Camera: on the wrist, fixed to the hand. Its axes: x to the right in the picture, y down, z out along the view.
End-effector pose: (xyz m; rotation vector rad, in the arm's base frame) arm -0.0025 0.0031 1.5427 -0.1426 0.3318 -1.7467
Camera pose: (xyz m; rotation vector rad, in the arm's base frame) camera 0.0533 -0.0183 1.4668 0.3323 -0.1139 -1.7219
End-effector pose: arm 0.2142 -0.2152 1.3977 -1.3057 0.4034 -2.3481
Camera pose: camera 0.1781 -0.2890 1.3469 -0.9275 -0.1923 -2.2249
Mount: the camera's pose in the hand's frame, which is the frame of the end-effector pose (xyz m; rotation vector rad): 0.0161 0.0787 -0.0536 0.5644 0.0693 0.0620
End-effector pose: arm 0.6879 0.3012 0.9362 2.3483 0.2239 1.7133
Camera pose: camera 0.6411 0.2344 0.9879 -2.2645 -0.6233 -1.6507
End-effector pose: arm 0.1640 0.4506 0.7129 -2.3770 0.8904 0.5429
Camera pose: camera 0.1304 0.3603 0.7188 -1.8677 0.9953 0.1931
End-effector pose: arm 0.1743 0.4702 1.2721 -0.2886 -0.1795 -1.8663
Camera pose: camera 0.2387 0.4169 1.2237 0.1578 -0.6266 -1.6825
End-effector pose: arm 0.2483 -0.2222 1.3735 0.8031 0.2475 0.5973
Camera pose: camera 0.2066 -0.1379 1.3953 1.3387 0.4674 0.6218
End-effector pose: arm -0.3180 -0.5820 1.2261 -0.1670 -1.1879 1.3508
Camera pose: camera -0.3341 -0.5178 1.1558 0.1540 -0.7114 1.6680
